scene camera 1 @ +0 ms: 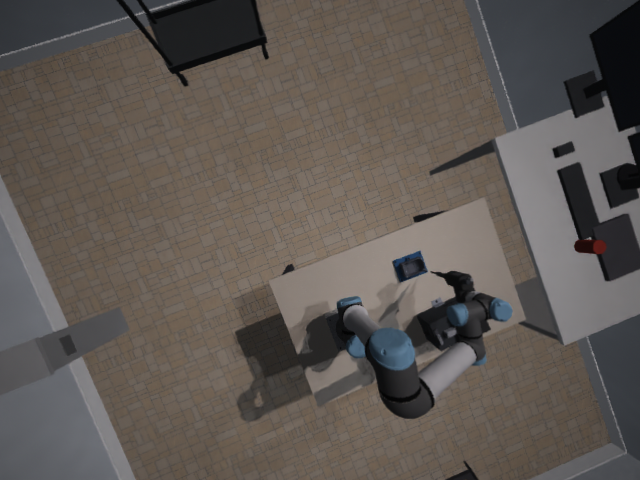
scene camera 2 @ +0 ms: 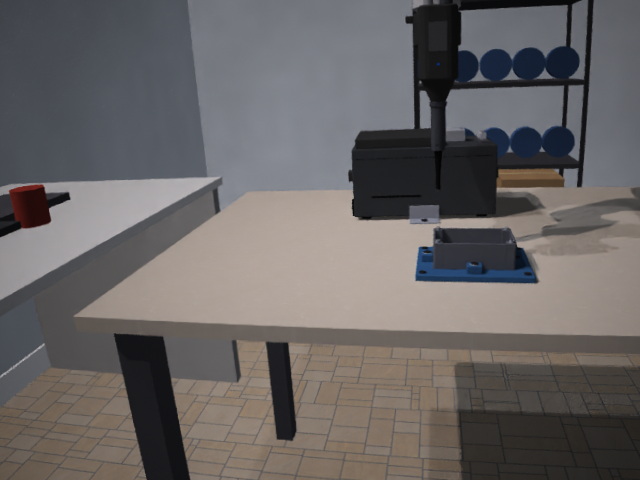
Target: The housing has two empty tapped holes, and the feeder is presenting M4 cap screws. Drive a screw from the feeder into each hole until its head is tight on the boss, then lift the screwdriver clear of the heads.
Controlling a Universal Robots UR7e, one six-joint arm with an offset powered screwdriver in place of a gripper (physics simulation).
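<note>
The black screwdriver [scene camera 1: 432, 272] [scene camera 2: 438, 187] points down, with its thin bit tip in the air. In scene camera 2 the tip shows above the left end of the grey housing [scene camera 1: 412, 267] [scene camera 2: 474, 256], with a gap between them. In scene camera 1 it shows just right of the housing. Whether a screw is on the bit is too small to tell. The open-topped housing sits on a blue fixture plate [scene camera 1: 402, 277] [scene camera 2: 449, 277]. Its corner bosses show, but their holes and any screw heads are unclear. The black feeder [scene camera 1: 431, 322] [scene camera 2: 392, 178] stands behind, with a small pale bracket [scene camera 1: 436, 301] [scene camera 2: 423, 212] before it.
The arm reaches over the light table [scene camera 1: 351, 268] [scene camera 2: 289, 289] and hides part of the feeder in scene camera 1. A white desk [scene camera 1: 537, 217] [scene camera 2: 129, 206] with a red cup [scene camera 1: 590, 246] [scene camera 2: 31, 206] stands beside it. A rack [scene camera 2: 585, 113] stands behind.
</note>
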